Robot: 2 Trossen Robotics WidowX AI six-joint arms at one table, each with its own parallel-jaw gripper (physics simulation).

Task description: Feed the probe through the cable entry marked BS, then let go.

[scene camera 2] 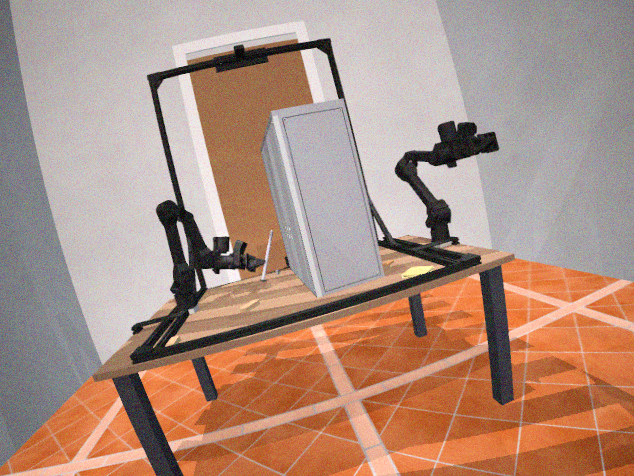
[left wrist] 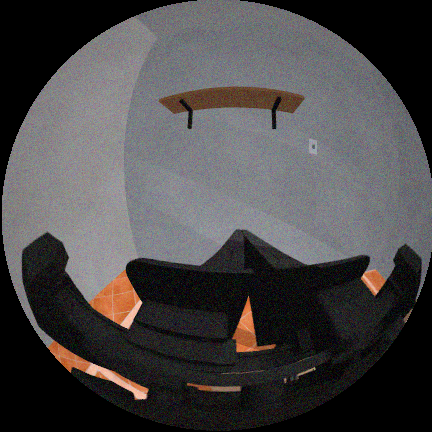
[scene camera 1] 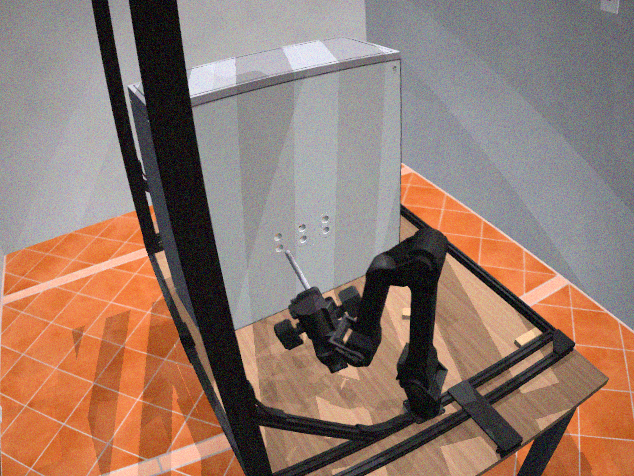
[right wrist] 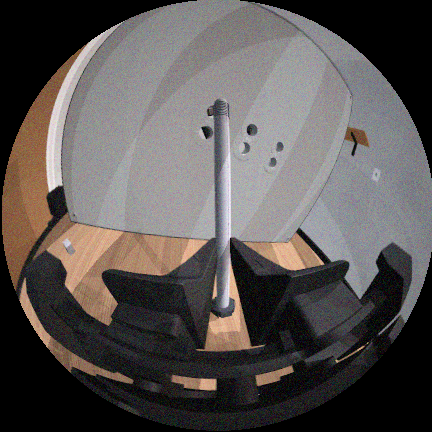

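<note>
The probe is a light grey rod with a threaded tip and a dark knob at its lower end. My right gripper is shut on it. The rod points steeply up, its tip apart from the panel in scene camera 2. The tall grey cabinet has three pairs of round entries in its panel, including a left pair, a middle pair and a right pair. No BS marking is readable. My left gripper is shut and empty.
Black frame posts rise from the table. Small wooden blocks lie on it. A yellow piece lies right of the cabinet, and a small pale piece lies near the far edge.
</note>
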